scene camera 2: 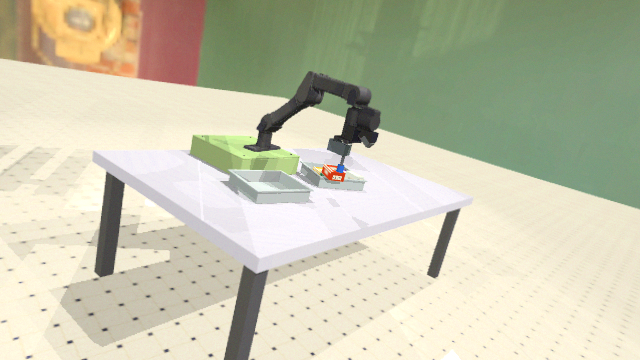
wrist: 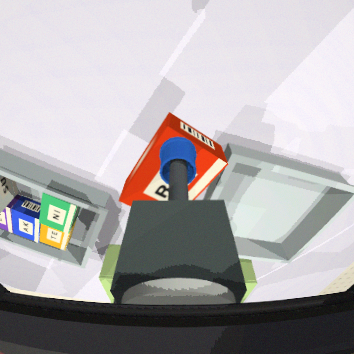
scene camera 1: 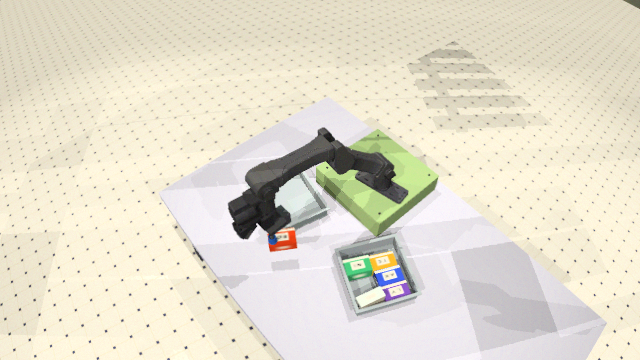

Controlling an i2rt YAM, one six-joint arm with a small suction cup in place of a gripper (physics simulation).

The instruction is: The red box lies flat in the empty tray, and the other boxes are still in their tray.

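Where they show: hand at its tool point: [scene camera 2: 338, 174] [wrist: 177, 146] [scene camera 1: 273, 242]; arm's base at its link origin: [scene camera 2: 262, 148] [scene camera 1: 381, 185].
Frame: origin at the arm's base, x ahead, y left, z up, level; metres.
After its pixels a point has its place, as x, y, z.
My suction cup [scene camera 1: 272, 240] [scene camera 2: 340, 168] [wrist: 178, 159] @(0.444, -0.124, 0.040) is blue and sits on the top face of the red box [scene camera 1: 285, 244] @(0.428, -0.085, 0.049) [scene camera 2: 330, 173] @(0.426, -0.162, 0.042) [wrist: 145, 172] @(0.430, -0.095, 0.051). The red box hangs from the cup above the table, between the two trays. The empty grey tray [scene camera 1: 314, 216] @(0.229, -0.129, -0.058) [scene camera 2: 282, 196] @(0.328, -0.304, -0.061) [wrist: 315, 222] @(0.198, -0.360, -0.054) is partly hidden by the arm in scene camera 1. The other tray [scene camera 1: 418, 294] @(0.274, 0.338, -0.036) [scene camera 2: 345, 186] @(0.380, 0.135, -0.072) [wrist: 95, 225] @(0.271, 0.051, -0.036) holds a green box [scene camera 1: 356, 274] @(0.332, 0.130, -0.043) [wrist: 49, 206] @(0.325, 0.116, -0.036), an orange box [scene camera 1: 384, 264] @(0.243, 0.182, -0.047), a blue box [scene camera 1: 390, 278] @(0.276, 0.228, -0.045) [wrist: 19, 226] @(0.269, 0.235, -0.045), a purple box [scene camera 1: 398, 293] @(0.305, 0.281, -0.046) and a white box [scene camera 1: 370, 298] @(0.384, 0.221, -0.024).
A green block [scene camera 1: 380, 212] @(0.104, 0.065, -0.001) [scene camera 2: 220, 151] @(-0.052, -0.216, -0.015) carries the arm's base and stands beside both trays. The pale table [scene camera 1: 350, 335] @(0.503, 0.237, -0.086) [scene camera 2: 280, 235] @(0.487, -0.541, -0.086) bears everything, and its edge runs past the trays.
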